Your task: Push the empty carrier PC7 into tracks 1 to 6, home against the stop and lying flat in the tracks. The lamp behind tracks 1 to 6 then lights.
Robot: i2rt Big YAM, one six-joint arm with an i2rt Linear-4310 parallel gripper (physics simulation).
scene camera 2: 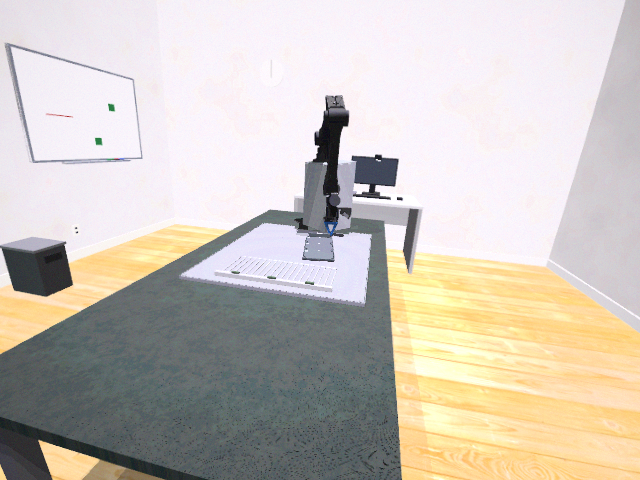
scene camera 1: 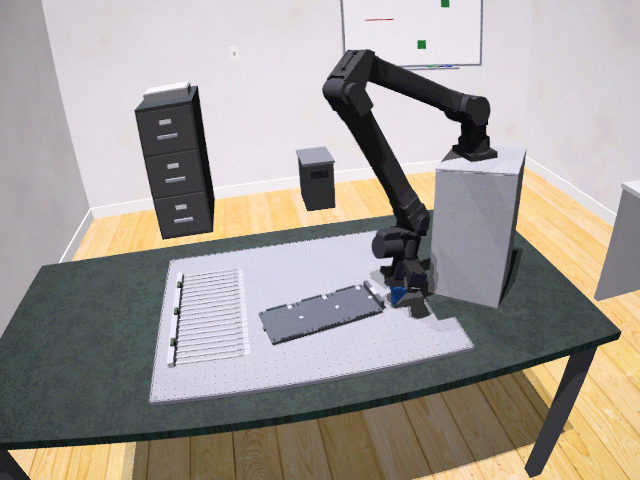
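Where they show: gripper, fingertip midpoint: (scene camera 2: 330, 235) (scene camera 1: 393, 304); arm's base, link origin: (scene camera 2: 323, 161) (scene camera 1: 474, 153).
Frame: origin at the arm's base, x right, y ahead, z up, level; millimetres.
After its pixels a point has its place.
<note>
The dark grey carrier PC7 (scene camera 1: 323, 314) {x -94, y 462, z -368 mm} (scene camera 2: 318, 248) {x -83, y 495, z -368 mm} lies flat on the pegboard, turned at a slight angle to the tracks (scene camera 1: 245, 330) {x -95, y 675, z -379 mm}. Its left end is a short way right of the tracks' entry ends in scene camera 1; its raised bar is at its right end. The white stop bar (scene camera 1: 174, 325) {x -49, y 870, z -363 mm} (scene camera 2: 248, 276) {x 95, y 877, z -364 mm} runs along the tracks' far left end and carries three dark green lamps (scene camera 1: 176, 311) {x 8, y 866, z -359 mm} (scene camera 2: 271, 277) {x 12, y 873, z -358 mm}, none visibly lit. My gripper (scene camera 1: 396, 303) {x -106, y 271, z -368 mm} (scene camera 2: 331, 234) {x -106, y 271, z -368 mm} is shut and empty, its blue fingertips low beside the carrier's right end. Whether they touch it, I cannot tell.
The pale pegboard (scene camera 1: 310, 369) {x -279, y 533, z -379 mm} (scene camera 2: 351, 293) {x -265, y 870, z -379 mm} lies on the dark green table (scene camera 1: 87, 330) {x 19, y 1160, z -392 mm} (scene camera 2: 217, 361) {x 5, y 1255, z -392 mm}. The arm stands on a grey pedestal (scene camera 1: 473, 232) {x -127, y 57, z -168 mm} (scene camera 2: 314, 193) {x 31, y 73, z -181 mm} at the right in scene camera 1. A filing cabinet (scene camera 1: 173, 170) and a bin (scene camera 1: 316, 186) (scene camera 2: 37, 271) stand beyond the table.
</note>
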